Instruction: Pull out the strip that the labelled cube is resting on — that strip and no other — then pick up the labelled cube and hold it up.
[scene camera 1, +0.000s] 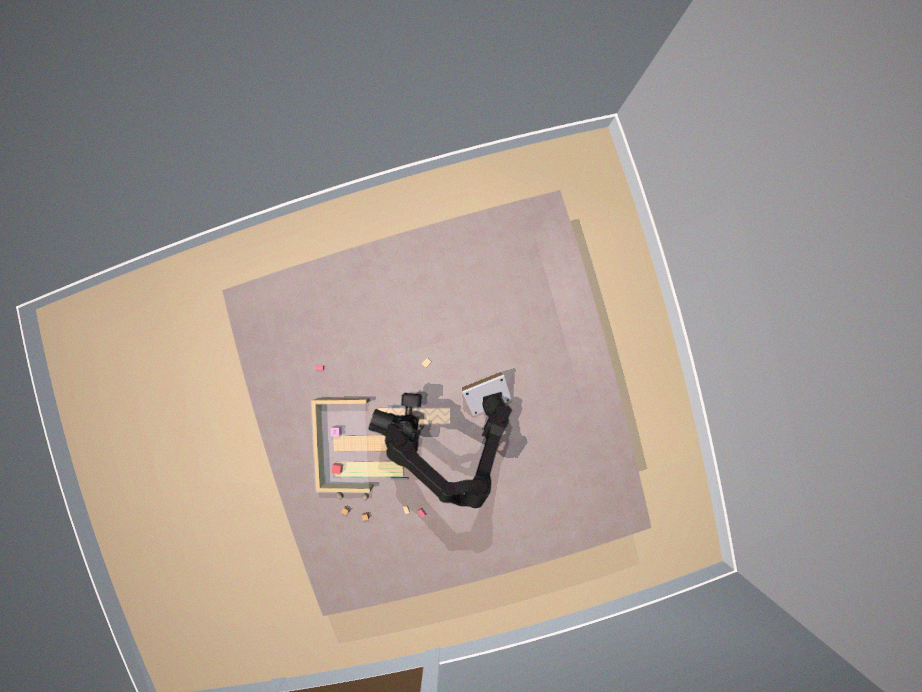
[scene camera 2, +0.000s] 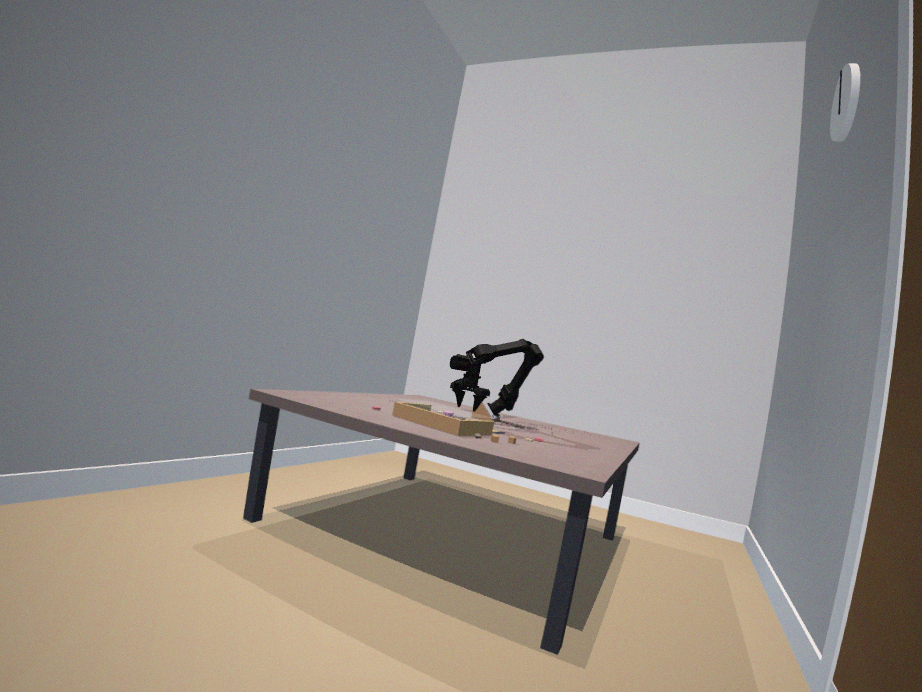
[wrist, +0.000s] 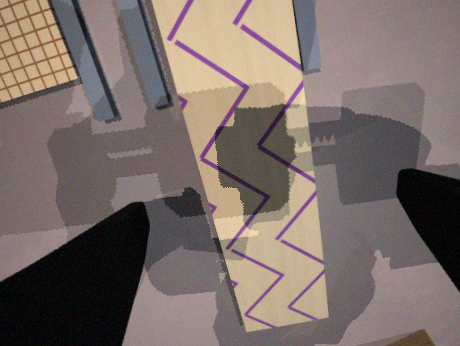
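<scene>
Scene camera 2 gives me my gripper (scene camera 2: 466, 409), which is open and holds nothing. My gripper is there in the wrist view (wrist: 271, 198) too, and that view also has a zigzag strip (wrist: 239, 80).
</scene>
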